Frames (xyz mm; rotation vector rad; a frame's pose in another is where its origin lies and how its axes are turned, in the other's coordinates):
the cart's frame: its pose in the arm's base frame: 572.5 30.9 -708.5 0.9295 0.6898 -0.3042
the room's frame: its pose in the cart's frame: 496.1 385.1 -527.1 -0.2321 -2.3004 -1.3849
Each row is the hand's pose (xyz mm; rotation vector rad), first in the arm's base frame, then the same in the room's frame.
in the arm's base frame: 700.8 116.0 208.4 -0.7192 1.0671 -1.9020
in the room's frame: 1264.9 490.2 200.9 -1.4350 0.6836 0.5016
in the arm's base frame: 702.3 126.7 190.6 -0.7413 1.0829 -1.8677
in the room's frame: 1246.4 480.7 199.5 -1.4477 0.6744 0.5376
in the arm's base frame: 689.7 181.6 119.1 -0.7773 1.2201 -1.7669
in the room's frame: 1176.3 422.7 202.2 -1.5531 0.6906 0.6309
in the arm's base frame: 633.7 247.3 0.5 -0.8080 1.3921 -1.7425
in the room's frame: 1089.9 305.7 183.3 -1.7061 0.7020 0.6334
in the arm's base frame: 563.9 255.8 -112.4 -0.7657 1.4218 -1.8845
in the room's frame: 1041.1 199.4 120.0 -1.7419 0.7192 0.4785
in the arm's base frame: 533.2 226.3 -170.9 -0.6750 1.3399 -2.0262
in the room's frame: 1028.5 161.0 60.0 -1.6698 0.7525 0.3381
